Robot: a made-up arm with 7 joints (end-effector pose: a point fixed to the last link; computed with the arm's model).
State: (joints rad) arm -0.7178 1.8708 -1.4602 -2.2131 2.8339 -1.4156 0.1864
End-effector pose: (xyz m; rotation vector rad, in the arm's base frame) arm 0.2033 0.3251 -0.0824 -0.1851 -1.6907 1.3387
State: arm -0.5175 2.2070 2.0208 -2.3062 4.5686 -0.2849 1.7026
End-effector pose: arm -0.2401 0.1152 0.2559 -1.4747 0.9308 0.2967
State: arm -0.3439 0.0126 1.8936 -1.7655 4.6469 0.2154 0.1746
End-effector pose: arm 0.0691 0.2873 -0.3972 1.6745 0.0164 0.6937
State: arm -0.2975 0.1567 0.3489 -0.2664 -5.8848 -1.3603 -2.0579
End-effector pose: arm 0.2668 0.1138 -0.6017 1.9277 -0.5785 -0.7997
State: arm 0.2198 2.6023 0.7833 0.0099 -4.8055 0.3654 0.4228
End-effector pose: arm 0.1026 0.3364 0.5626 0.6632 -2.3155 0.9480
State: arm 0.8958 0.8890 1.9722 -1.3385 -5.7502 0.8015 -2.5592
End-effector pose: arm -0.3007 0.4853 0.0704 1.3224 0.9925 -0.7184
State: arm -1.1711 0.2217 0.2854 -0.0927 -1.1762 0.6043 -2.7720
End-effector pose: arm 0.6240 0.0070 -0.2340 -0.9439 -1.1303 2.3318
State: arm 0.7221 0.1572 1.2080 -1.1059 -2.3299 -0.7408 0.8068
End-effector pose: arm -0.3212 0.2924 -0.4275 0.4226 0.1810 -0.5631
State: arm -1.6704 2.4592 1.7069 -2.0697 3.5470 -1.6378 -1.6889
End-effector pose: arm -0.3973 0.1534 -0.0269 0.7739 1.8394 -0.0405
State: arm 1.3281 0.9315 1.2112 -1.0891 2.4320 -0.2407 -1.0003
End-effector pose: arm -0.3038 0.5306 0.0156 1.4399 -1.2611 1.0804
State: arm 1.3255 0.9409 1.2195 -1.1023 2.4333 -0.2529 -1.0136
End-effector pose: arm -0.2955 0.5332 0.0192 1.4464 -1.2741 1.0600
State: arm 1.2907 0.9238 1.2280 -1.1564 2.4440 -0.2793 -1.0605
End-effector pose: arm -0.2846 0.5311 0.0087 1.4414 -1.3049 1.0462
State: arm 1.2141 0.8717 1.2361 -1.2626 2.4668 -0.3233 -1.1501
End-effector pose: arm -0.2690 0.5216 -0.0191 1.4232 -1.3576 1.0444
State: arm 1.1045 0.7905 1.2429 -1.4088 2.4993 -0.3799 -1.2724
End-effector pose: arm -0.2465 0.5033 -0.0589 1.3949 -1.4253 1.0585
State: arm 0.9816 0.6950 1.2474 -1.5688 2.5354 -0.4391 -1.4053
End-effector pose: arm -0.2178 0.4776 -0.1010 1.3602 -1.4947 1.0875
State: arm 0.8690 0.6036 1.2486 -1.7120 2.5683 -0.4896 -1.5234
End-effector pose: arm -0.1883 0.4495 -0.1367 1.3227 -1.5523 1.1241
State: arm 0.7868 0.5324 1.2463 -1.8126 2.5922 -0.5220 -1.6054
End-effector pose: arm -0.1655 0.4261 -0.1619 1.2873 -1.5897 1.1581
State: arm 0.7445 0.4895 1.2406 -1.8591 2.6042 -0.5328 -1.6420
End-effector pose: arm -0.1543 0.4126 -0.1774 1.2593 -1.6042 1.1832
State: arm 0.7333 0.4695 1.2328 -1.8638 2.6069 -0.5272 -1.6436
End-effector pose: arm -0.1529 0.4077 -0.1868 1.2390 -1.6022 1.2002
